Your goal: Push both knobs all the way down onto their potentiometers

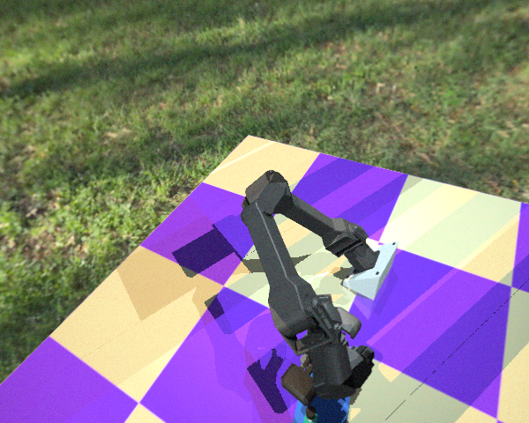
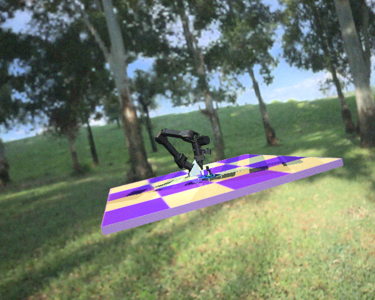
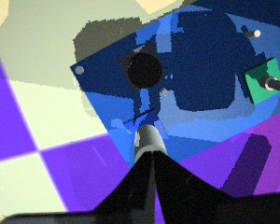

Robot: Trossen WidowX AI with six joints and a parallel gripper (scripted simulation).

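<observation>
Right now the white-topped knob is 2 cm below my gripper tip. Round my gripper tip: green potentiometer: 9 cm ahead, 1 cm to the left, 1 cm below.
</observation>
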